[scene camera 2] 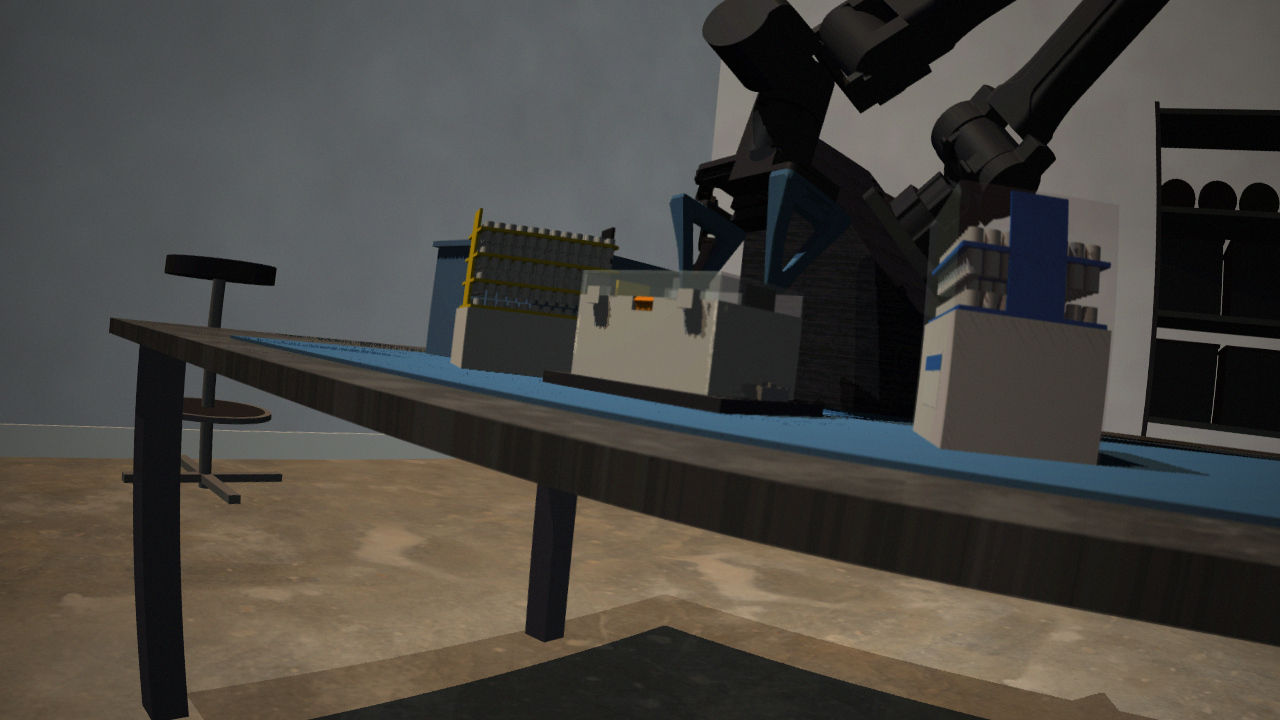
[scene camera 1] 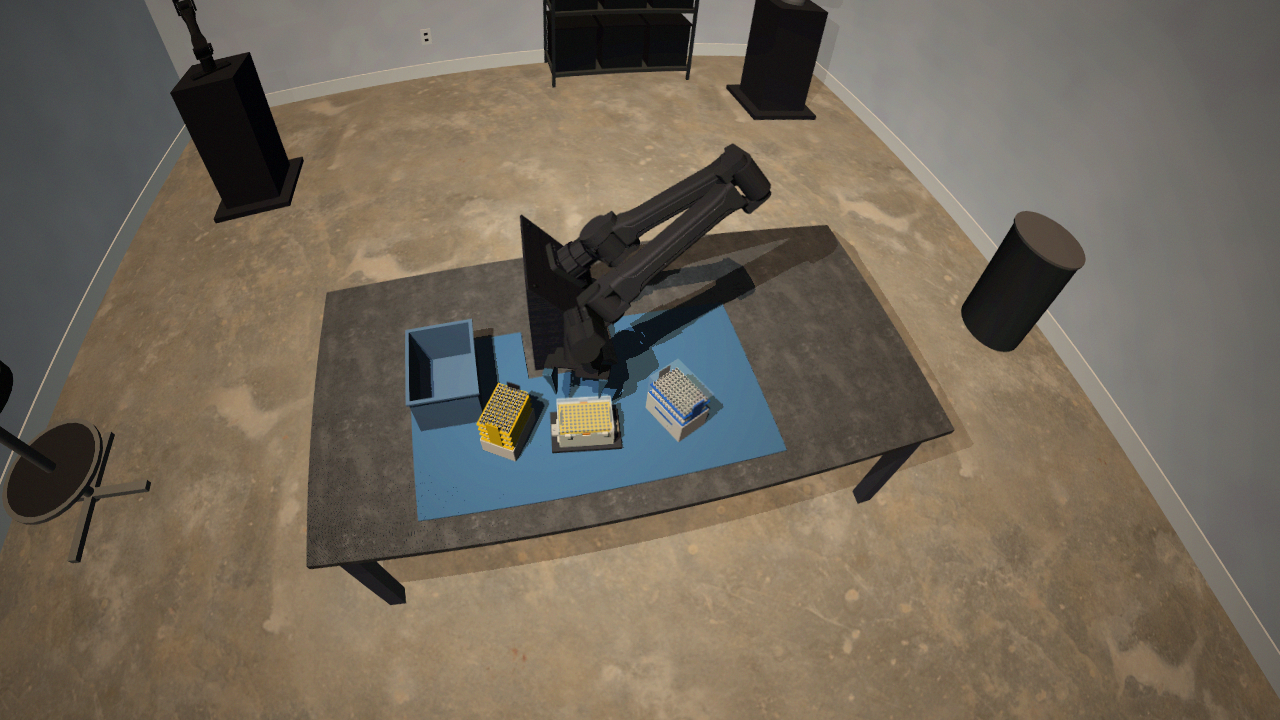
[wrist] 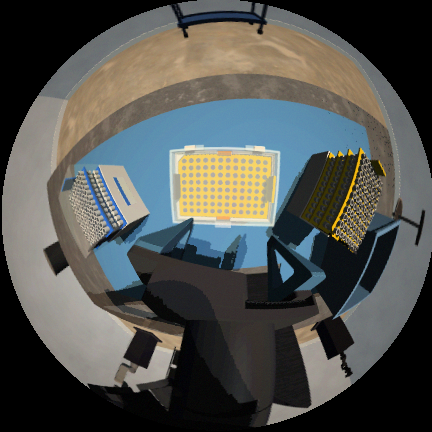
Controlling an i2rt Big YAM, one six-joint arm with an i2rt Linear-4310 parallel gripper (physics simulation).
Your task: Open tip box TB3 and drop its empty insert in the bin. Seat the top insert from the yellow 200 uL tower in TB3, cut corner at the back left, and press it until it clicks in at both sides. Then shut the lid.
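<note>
Tip box TB3 [scene camera 1: 586,438] [scene camera 2: 642,349] stands mid-mat with its clear lid [scene camera 2: 657,282] down. Its yellow insert [scene camera 1: 586,418] [wrist: 225,185] shows through the lid and is seated flat inside. The yellow tower [scene camera 1: 505,416] [scene camera 2: 546,268] [wrist: 345,195] holds several stacked inserts with tips, left of TB3 in scene camera 1. The blue-grey bin [scene camera 1: 443,411] [scene camera 2: 445,295] stands beyond it. My gripper [scene camera 1: 586,391] [scene camera 2: 729,275] [wrist: 232,230] is wide open and empty, at TB3's back side with its fingertips low, near lid height. Whether a finger touches TB3 cannot be told.
A tower with blue inserts [scene camera 1: 677,402] [scene camera 2: 1020,376] [wrist: 125,195] stands right of TB3 in scene camera 1. A thin dark base [scene camera 1: 586,448] [scene camera 2: 626,391] lies under TB3. A tall dark panel [scene camera 1: 541,304] stands behind the mat [scene camera 1: 537,488] [wrist: 225,120], close to the arm.
</note>
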